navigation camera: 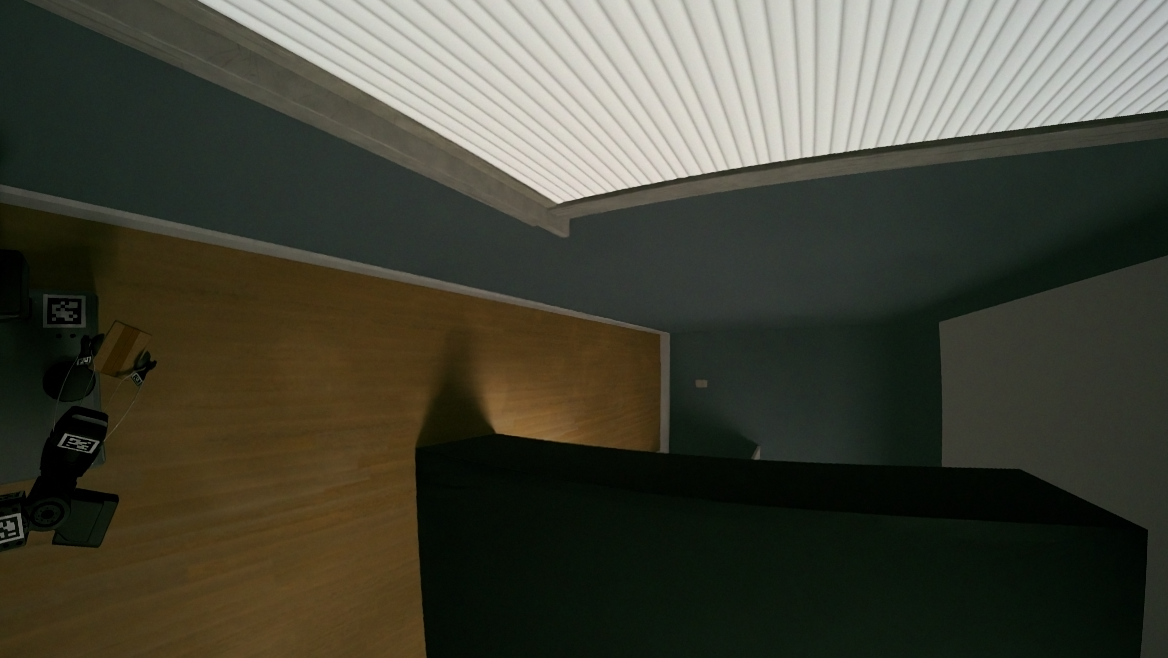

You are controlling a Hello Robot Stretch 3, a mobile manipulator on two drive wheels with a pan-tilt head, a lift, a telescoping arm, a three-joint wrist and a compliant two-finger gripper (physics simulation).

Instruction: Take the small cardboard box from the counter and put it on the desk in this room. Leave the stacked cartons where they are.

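Frame: origin at the robot's base, x ahead, y left, z up, level; millimetres.
Where they show: gripper, between the fingertips: [125, 343]; robot's base, origin of its link: [69, 377].
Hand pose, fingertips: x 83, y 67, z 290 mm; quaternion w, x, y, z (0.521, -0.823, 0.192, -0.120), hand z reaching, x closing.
Observation:
Each offset is from my fingertips to the top centre of the thing. "spot": to the spot under its first point. Level surfaces: height alone.
The small cardboard box {dx -6, dy -13, dz +15 mm} [124, 346], brown with a lighter tape strip, is at the left edge area of the view, between the two fingertips of my gripper [117, 354]. The gripper is shut on it and holds it over my base. The fingers reach up from the dark wrist, with one fingertip on each side of the box. The counter, the desk and the stacked cartons do not show in this view.
A large dark cabinet-like block [776, 580] fills the lower middle and right. A blue-grey wall [735, 269] with a bright blind-covered window {spot: dx +337, dy +253, dz +924 mm} [735, 73] stands beyond the wooden floor {dz -290 mm} [286, 408]. My base [24, 392] is at the left.

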